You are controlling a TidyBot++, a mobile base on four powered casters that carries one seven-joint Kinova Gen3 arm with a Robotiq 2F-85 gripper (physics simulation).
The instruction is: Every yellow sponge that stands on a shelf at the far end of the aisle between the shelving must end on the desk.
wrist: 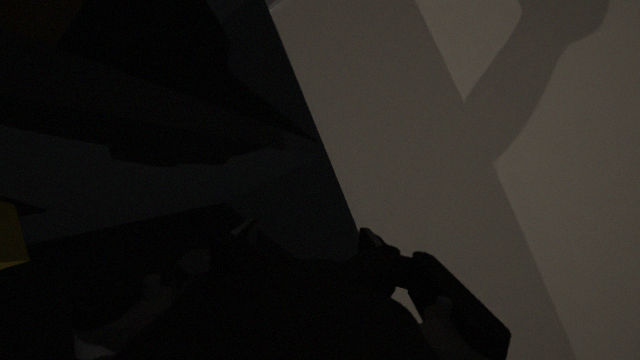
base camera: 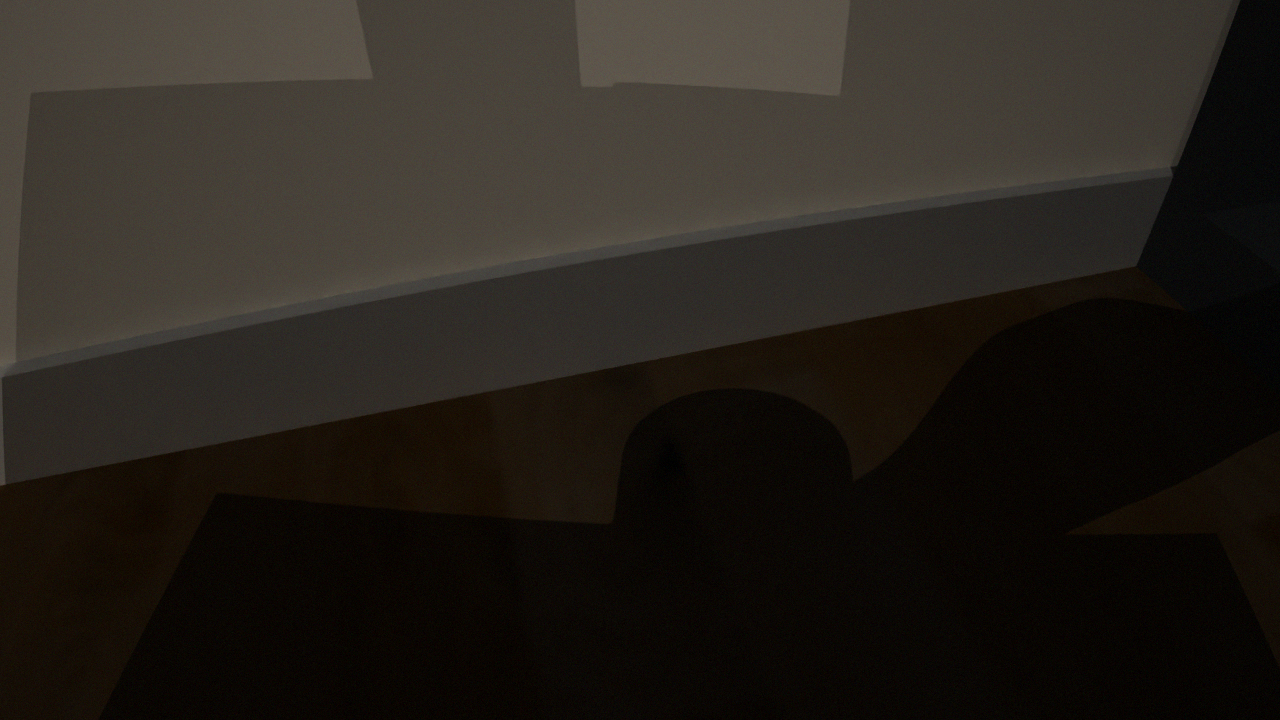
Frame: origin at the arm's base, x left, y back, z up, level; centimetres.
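Seen in the pictures: gripper, fingertip midpoint: [wrist: 308,234].
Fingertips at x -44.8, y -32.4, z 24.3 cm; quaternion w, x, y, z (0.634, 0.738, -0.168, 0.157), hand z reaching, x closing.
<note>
A point is followed by its place in that frame.
The scene is very dark. No yellow sponge, shelf or desk shows in either view. My gripper [wrist: 308,234] {y -32.4, x -44.8, z 24.3 cm} shows at the bottom of the wrist view as two dark fingers spread wide apart, with nothing between them. It points at a pale wall [wrist: 389,116] {y -59.4, x -21.7, z 10.9 cm} crossed by broad shadows. A large dark mass [wrist: 193,116] {y -30.3, x -49.5, z 12.4 cm} that I cannot make out fills the left half of the wrist view.
The base camera faces a pale wall [base camera: 696,179] {y -51.8, x 0.2, z -27.0 cm} with a grey baseboard [base camera: 597,317] {y -48.3, x 6.3, z -35.1 cm} running at a slant close ahead. Brown wooden floor [base camera: 449,465] {y -39.3, x 14.6, z -39.6 cm} lies below it, under the robot's dark shadow [base camera: 735,455] {y -41.2, x -2.6, z -39.6 cm}. A dark upright edge [base camera: 1230,149] {y -60.0, x -39.3, z -26.4 cm} stands at the far right.
</note>
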